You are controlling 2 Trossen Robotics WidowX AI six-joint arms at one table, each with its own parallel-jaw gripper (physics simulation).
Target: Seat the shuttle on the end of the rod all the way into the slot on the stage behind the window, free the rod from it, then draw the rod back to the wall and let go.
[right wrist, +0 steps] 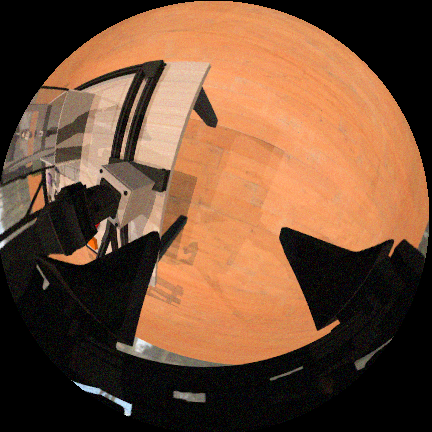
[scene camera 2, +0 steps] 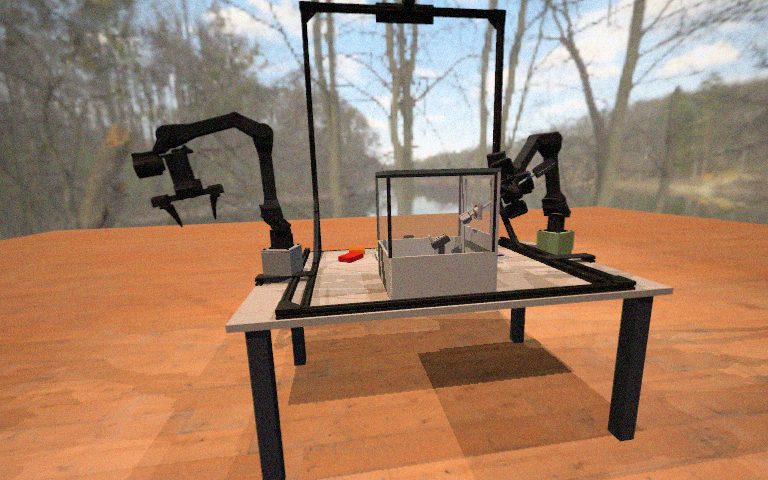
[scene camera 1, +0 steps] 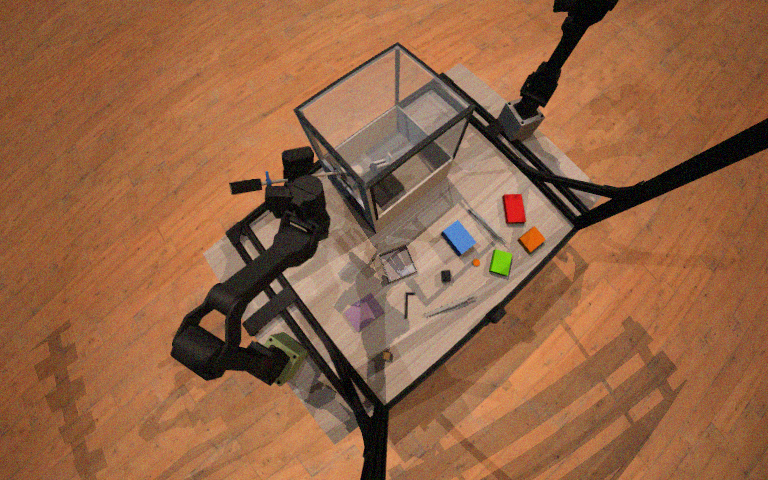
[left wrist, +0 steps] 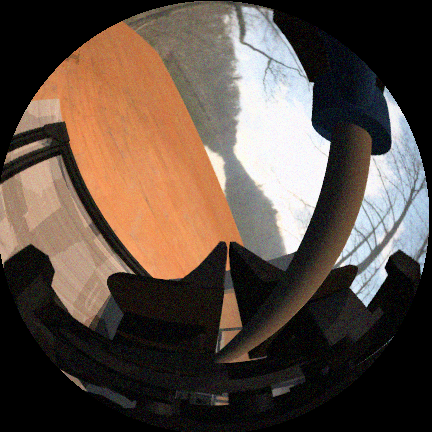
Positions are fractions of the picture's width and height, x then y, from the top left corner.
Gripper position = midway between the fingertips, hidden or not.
The right gripper (right wrist: 0.51, 0.55) is open, holding nothing. Further things: the left gripper (scene camera 1: 0.37, 0.33), a glass-walled box (left wrist: 0.53, 0.75) and a rod (left wrist: 0.80, 0.26).
The left gripper is seen too in scene camera 2 (scene camera 2: 0.68, 0.41) and in the left wrist view (left wrist: 0.52, 0.57).
